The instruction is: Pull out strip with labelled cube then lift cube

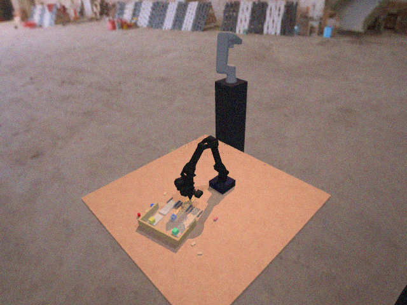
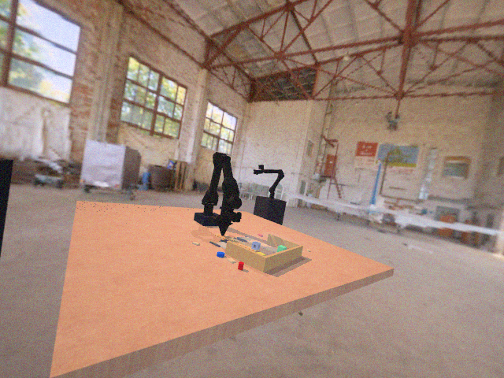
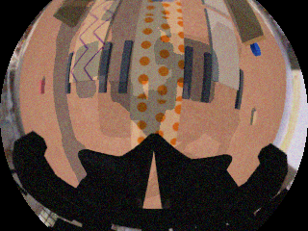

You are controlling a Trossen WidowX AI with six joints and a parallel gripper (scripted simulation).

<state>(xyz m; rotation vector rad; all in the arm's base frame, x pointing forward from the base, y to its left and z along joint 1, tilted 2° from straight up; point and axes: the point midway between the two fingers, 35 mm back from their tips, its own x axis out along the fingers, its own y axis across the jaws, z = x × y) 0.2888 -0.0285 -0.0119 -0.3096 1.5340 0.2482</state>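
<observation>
The pale blue labelled cube lies 190 mm ahead of my gripper tip, 80 mm to the left of it and 20 mm above it.
</observation>
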